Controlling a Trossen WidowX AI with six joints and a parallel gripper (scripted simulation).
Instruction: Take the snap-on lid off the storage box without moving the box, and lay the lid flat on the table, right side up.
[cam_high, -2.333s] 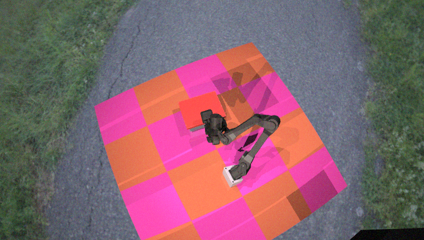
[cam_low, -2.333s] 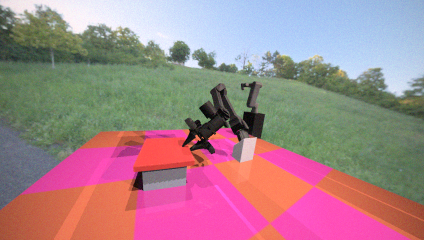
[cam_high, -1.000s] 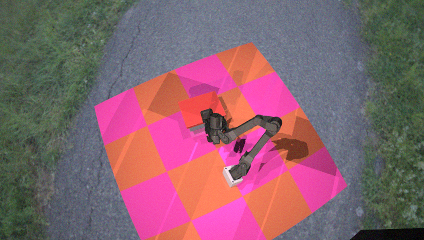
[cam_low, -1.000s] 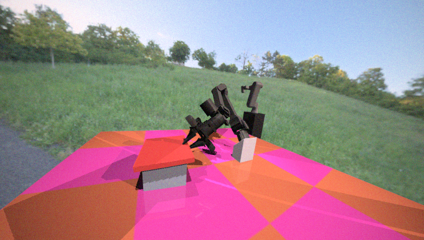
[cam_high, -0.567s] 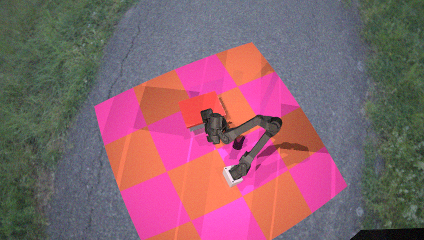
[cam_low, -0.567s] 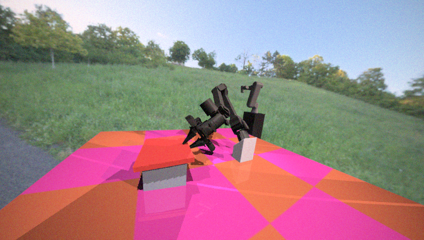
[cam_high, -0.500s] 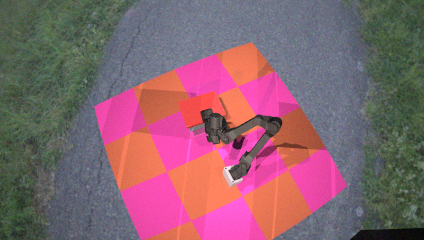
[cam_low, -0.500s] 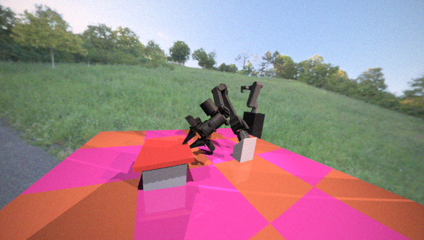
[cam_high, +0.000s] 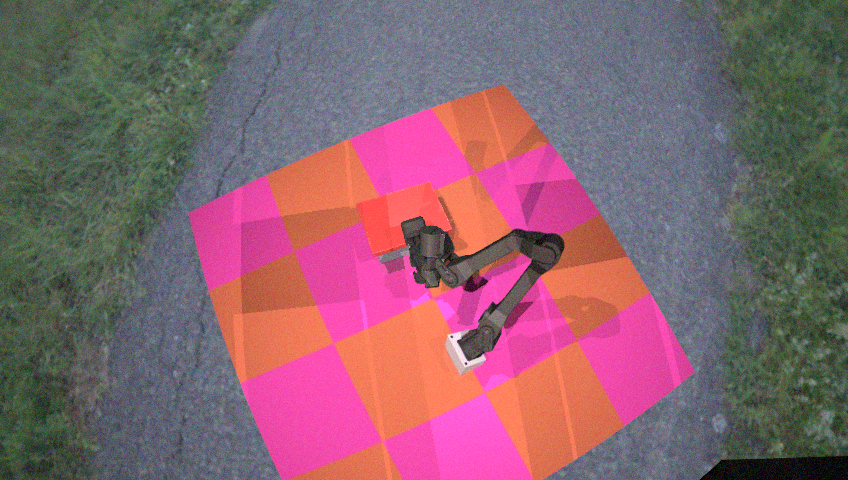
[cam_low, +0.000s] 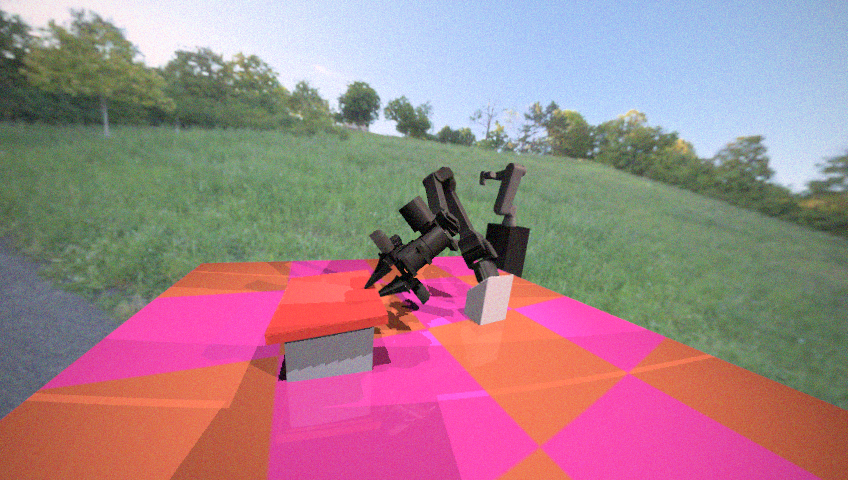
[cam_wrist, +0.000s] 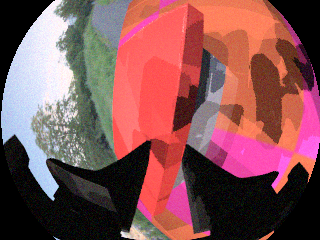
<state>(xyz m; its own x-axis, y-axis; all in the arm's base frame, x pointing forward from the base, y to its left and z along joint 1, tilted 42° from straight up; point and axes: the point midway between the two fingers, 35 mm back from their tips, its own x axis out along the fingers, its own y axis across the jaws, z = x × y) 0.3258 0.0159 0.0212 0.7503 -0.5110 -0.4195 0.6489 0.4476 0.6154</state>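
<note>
The snap-on lid is 8 cm ahead of my gripper tip and 1 cm to the right of it. Also, from my gripper tip: grey storage box: 7 cm ahead, 1 cm to the right, 6 cm below.
</note>
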